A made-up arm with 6 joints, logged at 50 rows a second.
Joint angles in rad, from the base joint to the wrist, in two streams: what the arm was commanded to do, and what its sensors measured. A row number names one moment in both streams.
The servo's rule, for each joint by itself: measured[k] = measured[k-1] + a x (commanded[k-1-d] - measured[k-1]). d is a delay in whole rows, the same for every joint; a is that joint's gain. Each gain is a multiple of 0.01, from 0.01 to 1. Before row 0 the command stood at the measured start. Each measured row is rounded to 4 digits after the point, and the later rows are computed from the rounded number. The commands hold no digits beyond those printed.
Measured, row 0:
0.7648, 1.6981, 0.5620, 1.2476, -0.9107, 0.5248
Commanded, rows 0 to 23:
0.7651, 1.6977, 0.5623, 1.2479, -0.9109, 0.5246
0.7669, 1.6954, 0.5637, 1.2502, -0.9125, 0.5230
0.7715, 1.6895, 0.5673, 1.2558, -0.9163, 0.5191
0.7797, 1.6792, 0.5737, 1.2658, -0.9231, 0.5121
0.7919, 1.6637, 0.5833, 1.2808, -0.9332, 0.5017
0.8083, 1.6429, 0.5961, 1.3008, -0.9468, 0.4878
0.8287, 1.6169, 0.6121, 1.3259, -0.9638, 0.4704
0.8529, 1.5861, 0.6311, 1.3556, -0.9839, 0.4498
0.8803, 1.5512, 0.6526, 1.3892, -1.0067, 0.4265
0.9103, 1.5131, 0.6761, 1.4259, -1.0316, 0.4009
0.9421, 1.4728, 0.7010, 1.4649, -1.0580, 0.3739
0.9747, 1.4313, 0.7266, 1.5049, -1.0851, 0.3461
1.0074, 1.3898, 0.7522, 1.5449, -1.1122, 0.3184
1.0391, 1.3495, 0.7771, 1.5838, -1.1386, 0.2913
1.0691, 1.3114, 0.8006, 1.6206, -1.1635, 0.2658
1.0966, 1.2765, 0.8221, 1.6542, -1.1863, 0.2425
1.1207, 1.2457, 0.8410, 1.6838, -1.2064, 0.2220
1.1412, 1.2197, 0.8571, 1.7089, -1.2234, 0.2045
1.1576, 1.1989, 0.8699, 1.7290, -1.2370, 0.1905
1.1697, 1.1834, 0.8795, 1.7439, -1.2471, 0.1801
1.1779, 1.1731, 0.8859, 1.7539, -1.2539, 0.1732
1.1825, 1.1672, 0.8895, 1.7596, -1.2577, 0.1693
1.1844, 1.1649, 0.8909, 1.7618, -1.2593, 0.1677
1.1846, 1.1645, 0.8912, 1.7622, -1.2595, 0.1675
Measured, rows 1 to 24:
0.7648, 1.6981, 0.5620, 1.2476, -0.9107, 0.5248
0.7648, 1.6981, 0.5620, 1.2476, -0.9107, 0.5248
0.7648, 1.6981, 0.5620, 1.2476, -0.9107, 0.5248
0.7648, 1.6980, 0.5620, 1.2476, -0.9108, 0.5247
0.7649, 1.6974, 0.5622, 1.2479, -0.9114, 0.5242
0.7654, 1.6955, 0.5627, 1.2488, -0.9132, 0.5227
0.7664, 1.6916, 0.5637, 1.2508, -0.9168, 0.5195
0.7682, 1.6849, 0.5655, 1.2544, -0.9227, 0.5142
0.7710, 1.6748, 0.5683, 1.2600, -0.9314, 0.5063
0.7750, 1.6609, 0.5722, 1.2679, -0.9431, 0.4955
0.7805, 1.6429, 0.5775, 1.2784, -0.9578, 0.4818
0.7875, 1.6209, 0.5843, 1.2917, -0.9754, 0.4652
0.7961, 1.5950, 0.5926, 1.3078, -0.9956, 0.4459
0.8063, 1.5657, 0.6024, 1.3267, -1.0181, 0.4243
0.8181, 1.5334, 0.6136, 1.3481, -1.0422, 0.4008
0.8314, 1.4989, 0.6261, 1.3717, -1.0674, 0.3761
0.8459, 1.4630, 0.6397, 1.3972, -1.0930, 0.3507
0.8615, 1.4266, 0.6542, 1.4240, -1.1184, 0.3252
0.8780, 1.3906, 0.6693, 1.4516, -1.1428, 0.3004
0.8950, 1.3558, 0.6848, 1.4795, -1.1657, 0.2769
0.9122, 1.3231, 0.7003, 1.5070, -1.1865, 0.2552
0.9294, 1.2933, 0.7156, 1.5336, -1.2047, 0.2358
0.9462, 1.2669, 0.7304, 1.5588, -1.2200, 0.2191
0.9624, 1.2444, 0.7444, 1.5822, -1.2322, 0.2053
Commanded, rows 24 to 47:
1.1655, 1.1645, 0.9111, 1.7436, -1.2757, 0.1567
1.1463, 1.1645, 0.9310, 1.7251, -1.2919, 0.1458
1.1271, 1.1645, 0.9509, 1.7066, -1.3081, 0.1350
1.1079, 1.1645, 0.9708, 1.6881, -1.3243, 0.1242
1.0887, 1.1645, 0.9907, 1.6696, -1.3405, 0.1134
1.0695, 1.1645, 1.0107, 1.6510, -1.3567, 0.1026
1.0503, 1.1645, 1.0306, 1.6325, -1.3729, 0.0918
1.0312, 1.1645, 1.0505, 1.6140, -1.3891, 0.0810
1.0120, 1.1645, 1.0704, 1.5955, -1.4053, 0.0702
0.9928, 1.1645, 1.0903, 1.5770, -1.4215, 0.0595
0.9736, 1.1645, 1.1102, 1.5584, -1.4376, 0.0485
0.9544, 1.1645, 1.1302, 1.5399, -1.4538, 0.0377
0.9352, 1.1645, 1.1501, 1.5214, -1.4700, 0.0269
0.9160, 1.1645, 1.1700, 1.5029, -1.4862, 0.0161
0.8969, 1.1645, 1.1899, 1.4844, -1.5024, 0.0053
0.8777, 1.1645, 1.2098, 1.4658, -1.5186, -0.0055
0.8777, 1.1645, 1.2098, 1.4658, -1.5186, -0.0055
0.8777, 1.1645, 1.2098, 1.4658, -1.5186, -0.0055
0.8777, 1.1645, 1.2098, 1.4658, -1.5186, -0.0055
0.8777, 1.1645, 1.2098, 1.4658, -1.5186, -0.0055
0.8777, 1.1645, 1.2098, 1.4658, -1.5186, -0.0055
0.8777, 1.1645, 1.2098, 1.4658, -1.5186, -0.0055
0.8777, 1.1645, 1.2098, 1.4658, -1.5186, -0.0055
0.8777, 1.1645, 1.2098, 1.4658, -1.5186, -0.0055
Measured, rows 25 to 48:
0.9778, 1.2259, 0.7575, 1.6035, -1.2414, 0.1945
0.9923, 1.2113, 0.7695, 1.6225, -1.2478, 0.1865
1.0058, 1.2001, 0.7805, 1.6393, -1.2520, 0.1808
1.0170, 1.1916, 0.7923, 1.6518, -1.2605, 0.1736
1.0261, 1.1851, 0.8048, 1.6606, -1.2718, 0.1653
1.0332, 1.1802, 0.8179, 1.6661, -1.2849, 0.1562
1.0384, 1.1764, 0.8317, 1.6687, -1.2991, 0.1466
1.0419, 1.1735, 0.8460, 1.6688, -1.3140, 0.1366
1.0438, 1.1713, 0.8608, 1.6667, -1.3294, 0.1264
1.0443, 1.1697, 0.8761, 1.6626, -1.3451, 0.1160
1.0434, 1.1685, 0.8918, 1.6568, -1.3609, 0.1055
1.0412, 1.1675, 0.9079, 1.6494, -1.3769, 0.0949
1.0378, 1.1668, 0.9243, 1.6407, -1.3930, 0.0843
1.0333, 1.1662, 0.9410, 1.6308, -1.4091, 0.0736
1.0278, 1.1658, 0.9580, 1.6199, -1.4252, 0.0628
1.0213, 1.1655, 0.9753, 1.6081, -1.4413, 0.0520
1.0139, 1.1653, 0.9928, 1.5955, -1.4575, 0.0412
1.0057, 1.1651, 1.0105, 1.5822, -1.4737, 0.0304
0.9967, 1.1650, 1.0284, 1.5682, -1.4899, 0.0196
0.9884, 1.1649, 1.0447, 1.5559, -1.5002, 0.0121
0.9807, 1.1648, 1.0596, 1.5451, -1.5068, 0.0068
0.9735, 1.1647, 1.0731, 1.5356, -1.5110, 0.0031
0.9668, 1.1647, 1.0854, 1.5272, -1.5137, 0.0005
0.9606, 1.1647, 1.0966, 1.5198, -1.5155, -0.0013

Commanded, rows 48 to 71:
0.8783, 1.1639, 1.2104, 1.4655, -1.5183, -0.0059
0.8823, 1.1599, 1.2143, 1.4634, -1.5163, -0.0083
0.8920, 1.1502, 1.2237, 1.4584, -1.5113, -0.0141
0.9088, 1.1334, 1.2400, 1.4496, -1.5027, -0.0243
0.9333, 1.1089, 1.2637, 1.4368, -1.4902, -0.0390
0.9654, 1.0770, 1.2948, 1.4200, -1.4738, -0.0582
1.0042, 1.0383, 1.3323, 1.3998, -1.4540, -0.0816
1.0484, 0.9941, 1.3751, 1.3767, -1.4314, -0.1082
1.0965, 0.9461, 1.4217, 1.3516, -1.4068, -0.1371
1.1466, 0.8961, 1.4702, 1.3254, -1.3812, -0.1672
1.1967, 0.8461, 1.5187, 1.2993, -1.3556, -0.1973
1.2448, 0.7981, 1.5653, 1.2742, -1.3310, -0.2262
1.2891, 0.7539, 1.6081, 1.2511, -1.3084, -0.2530
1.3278, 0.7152, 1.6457, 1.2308, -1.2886, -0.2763
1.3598, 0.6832, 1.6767, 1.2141, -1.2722, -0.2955
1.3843, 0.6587, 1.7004, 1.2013, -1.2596, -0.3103
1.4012, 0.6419, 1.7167, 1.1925, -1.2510, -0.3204
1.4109, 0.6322, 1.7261, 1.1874, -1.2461, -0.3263
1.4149, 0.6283, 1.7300, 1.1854, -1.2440, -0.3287
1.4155, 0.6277, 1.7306, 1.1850, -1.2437, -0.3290
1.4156, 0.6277, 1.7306, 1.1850, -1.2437, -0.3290
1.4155, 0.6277, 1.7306, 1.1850, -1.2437, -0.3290
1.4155, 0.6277, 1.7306, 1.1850, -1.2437, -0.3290
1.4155, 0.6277, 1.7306, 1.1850, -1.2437, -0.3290
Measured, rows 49 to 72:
0.9548, 1.1647, 1.1068, 1.5133, -1.5166, -0.0026
0.9494, 1.1647, 1.1161, 1.5076, -1.5173, -0.0035
0.9444, 1.1647, 1.1245, 1.5026, -1.5178, -0.0041
0.9398, 1.1645, 1.1322, 1.4981, -1.5180, -0.0046
0.9358, 1.1634, 1.1396, 1.4939, -1.5174, -0.0057
0.9327, 1.1602, 1.1472, 1.4896, -1.5152, -0.0082
0.9310, 1.1538, 1.1556, 1.4848, -1.5107, -0.0130
0.9312, 1.1430, 1.1653, 1.4790, -1.5033, -0.0208
0.9336, 1.1272, 1.1770, 1.4719, -1.4927, -0.0320
0.9385, 1.1059, 1.1910, 1.4632, -1.4788, -0.0469
0.9462, 1.0791, 1.2076, 1.4528, -1.4617, -0.0653
0.9567, 1.0472, 1.2269, 1.4407, -1.4419, -0.0868
0.9700, 1.0109, 1.2488, 1.4269, -1.4200, -0.1109
0.9859, 0.9713, 1.2731, 1.4116, -1.3968, -0.1368
1.0040, 0.9297, 1.2994, 1.3951, -1.3731, -0.1636
1.0240, 0.8875, 1.3272, 1.3778, -1.3498, -0.1904
1.0453, 0.8461, 1.3559, 1.3602, -1.3278, -0.2162
1.0673, 0.8070, 1.3848, 1.3427, -1.3078, -0.2400
1.0895, 0.7714, 1.4132, 1.3257, -1.2904, -0.2611
1.1113, 0.7403, 1.4405, 1.3097, -1.2762, -0.2789
1.1323, 0.7144, 1.4662, 1.2950, -1.2654, -0.2931
1.1521, 0.6937, 1.4899, 1.2818, -1.2577, -0.3038
1.1705, 0.6779, 1.5116, 1.2702, -1.2527, -0.3114
1.1877, 0.6659, 1.5313, 1.2600, -1.2495, -0.3167

